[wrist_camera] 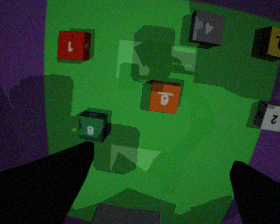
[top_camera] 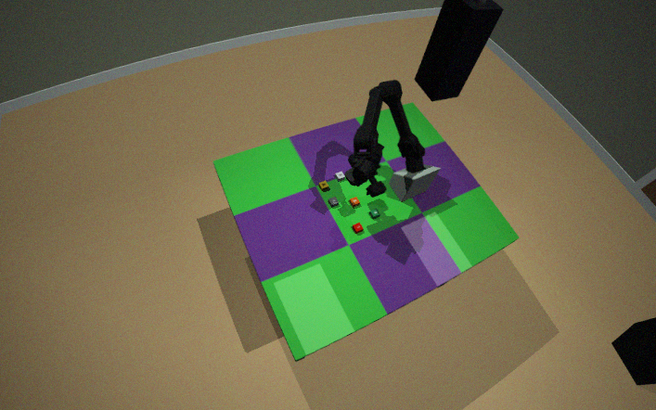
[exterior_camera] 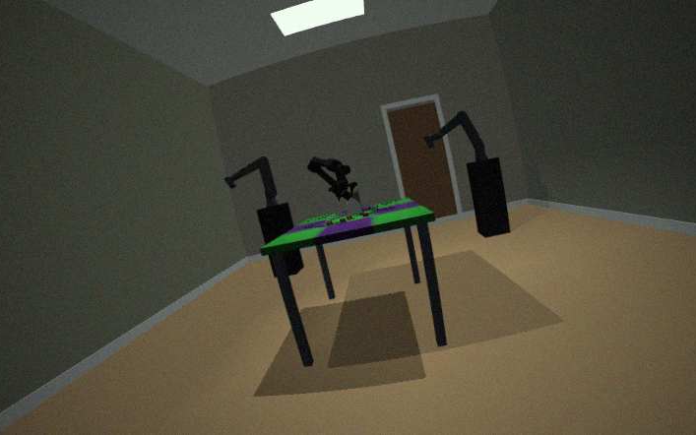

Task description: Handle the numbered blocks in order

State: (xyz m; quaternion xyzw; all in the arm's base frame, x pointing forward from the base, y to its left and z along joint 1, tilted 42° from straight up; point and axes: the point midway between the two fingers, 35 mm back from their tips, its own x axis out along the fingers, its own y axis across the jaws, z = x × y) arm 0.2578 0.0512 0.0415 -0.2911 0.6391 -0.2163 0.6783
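My gripper tip is now 12 cm above the red block, 11 cm to the right of it and 5 cm short of it. From my gripper tip the other things lie so: grey block: 12 cm below, 9 cm ahead, 3 cm to the right; white block: 14 cm to the right, 12 cm below, 2 cm ahead; yellow block: 12 cm to the right, 12 cm below, 10 cm ahead.
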